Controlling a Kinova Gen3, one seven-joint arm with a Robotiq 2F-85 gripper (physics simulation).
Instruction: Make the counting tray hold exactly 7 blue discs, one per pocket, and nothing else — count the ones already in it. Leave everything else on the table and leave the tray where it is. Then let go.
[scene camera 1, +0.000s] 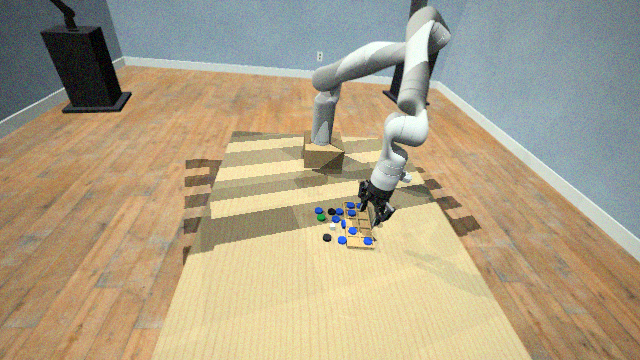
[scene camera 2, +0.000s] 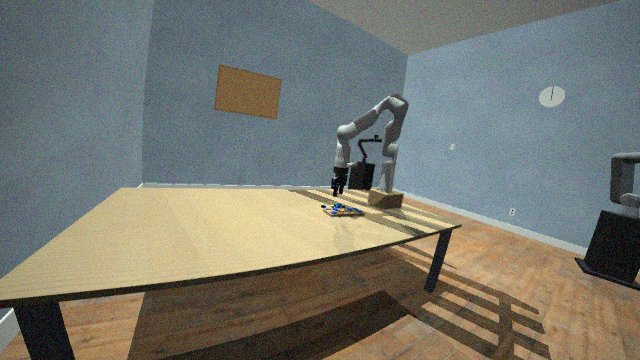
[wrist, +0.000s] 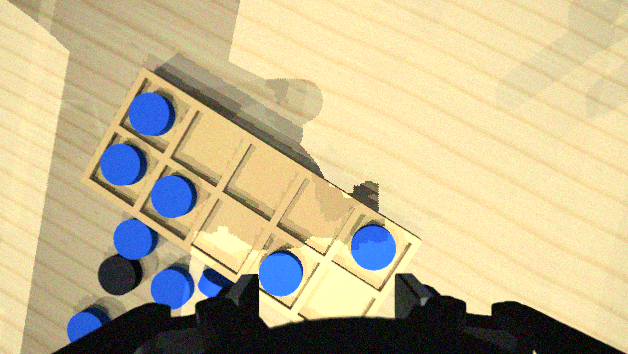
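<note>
The tray (scene camera 1: 360, 247) (scene camera 2: 345, 215) (wrist: 119, 128) has two columns of pockets. Two blue discs (wrist: 151, 114) (wrist: 123, 164) fill its row nearest the robot base. One blue disc (wrist: 173, 196) (scene camera 1: 351, 213) lies in the second row, another blue disc (wrist: 281, 273) (scene camera 1: 352, 230) in the fourth, and another (wrist: 373, 247) (scene camera 1: 368, 241) in the end row. The third row is empty. My gripper (scene camera 1: 371, 216) (scene camera 2: 338, 193) (wrist: 326, 296) is partly open and empty, above the tray. Loose blue discs (wrist: 135, 239) (wrist: 172, 287) lie beside the tray; a tilted blue disc (wrist: 215, 282) leans at its side, partly hidden by a finger.
Black discs (scene camera 1: 331, 211) (scene camera 1: 327, 237), a green disc (scene camera 1: 321, 217) and a white cube (scene camera 1: 332, 227) lie on the table left of the tray in scene camera 1. Further blue discs (scene camera 1: 319, 210) (scene camera 1: 342, 240) lie there too, one close to the tray's end.
</note>
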